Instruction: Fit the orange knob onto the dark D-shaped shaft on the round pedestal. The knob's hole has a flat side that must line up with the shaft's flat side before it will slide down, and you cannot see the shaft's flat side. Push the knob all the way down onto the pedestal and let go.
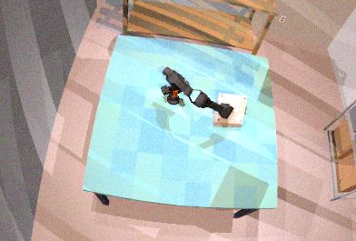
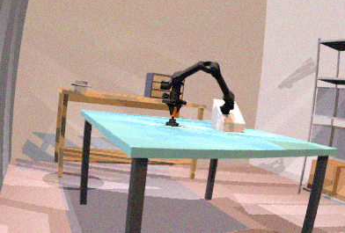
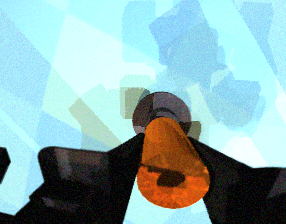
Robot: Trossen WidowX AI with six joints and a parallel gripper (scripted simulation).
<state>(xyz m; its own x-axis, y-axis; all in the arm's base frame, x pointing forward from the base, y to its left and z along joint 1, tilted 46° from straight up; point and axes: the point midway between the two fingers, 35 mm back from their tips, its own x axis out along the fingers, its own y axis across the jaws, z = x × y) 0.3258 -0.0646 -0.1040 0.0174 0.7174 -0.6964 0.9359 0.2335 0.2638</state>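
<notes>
The orange knob lies 20 mm above my gripper tip. From my gripper tip the other things lie so: round dark pedestal: 40 mm below.
</notes>
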